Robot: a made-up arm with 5 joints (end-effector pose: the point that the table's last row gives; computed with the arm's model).
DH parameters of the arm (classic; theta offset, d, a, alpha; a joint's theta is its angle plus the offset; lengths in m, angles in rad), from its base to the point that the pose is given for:
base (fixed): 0 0.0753 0 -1.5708
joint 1: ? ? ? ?
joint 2: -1.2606 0 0.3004 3.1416
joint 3: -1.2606 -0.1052 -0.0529 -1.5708
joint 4: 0 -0.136 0.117 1.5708
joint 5: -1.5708 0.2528 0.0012 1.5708
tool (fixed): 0 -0.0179 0 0
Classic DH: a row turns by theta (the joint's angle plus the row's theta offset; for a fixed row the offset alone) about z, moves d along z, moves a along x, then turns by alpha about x.
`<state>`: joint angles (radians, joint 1 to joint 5).
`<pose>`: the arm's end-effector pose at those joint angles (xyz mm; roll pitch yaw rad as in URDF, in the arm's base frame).
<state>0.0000 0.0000 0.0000 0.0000 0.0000</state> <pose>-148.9 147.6 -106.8 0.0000 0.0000 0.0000</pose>
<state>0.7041 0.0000 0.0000 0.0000 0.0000</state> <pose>-231.3 147.6 32.9 0.0000 0.7041 0.0000</pose>
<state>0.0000 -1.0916 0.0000 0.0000 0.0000</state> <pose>-222.8 147.6 118.9 0.0000 1.0916 0.0000</pose>
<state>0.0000 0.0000 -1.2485 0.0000 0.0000</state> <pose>-164.8 147.6 79.4 0.0000 -1.2485 0.0000</pose>
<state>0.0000 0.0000 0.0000 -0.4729 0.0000</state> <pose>-148.9 181.3 23.2 0.4729 0.0000 0.0000</pose>
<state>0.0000 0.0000 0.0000 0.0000 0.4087</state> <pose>-156.1 147.6 -105.8 0.0000 0.4087 0.0000</pose>
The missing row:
joint 1: 1.5708 0 0.0084 3.1416
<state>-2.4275 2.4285 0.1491 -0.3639 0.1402</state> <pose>-110.1 179.1 216.9 -3.1281 1.4255 2.7911</pose>
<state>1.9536 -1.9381 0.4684 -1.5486 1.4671</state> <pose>-61.2 20.4 -43.0 -0.3542 -0.1050 1.5859</pose>
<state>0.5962 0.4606 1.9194 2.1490 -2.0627</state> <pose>-459.5 -333.4 -71.1 0.5336 -0.6974 1.8435</pose>
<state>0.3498 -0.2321 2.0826 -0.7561 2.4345</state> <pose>-332.8 150.2 -42.4 -1.2641 -0.8772 0.7714</pose>
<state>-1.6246 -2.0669 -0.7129 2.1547 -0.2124</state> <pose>-131.1 -356.6 72.0 -2.1922 -0.1499 0.1788</pose>
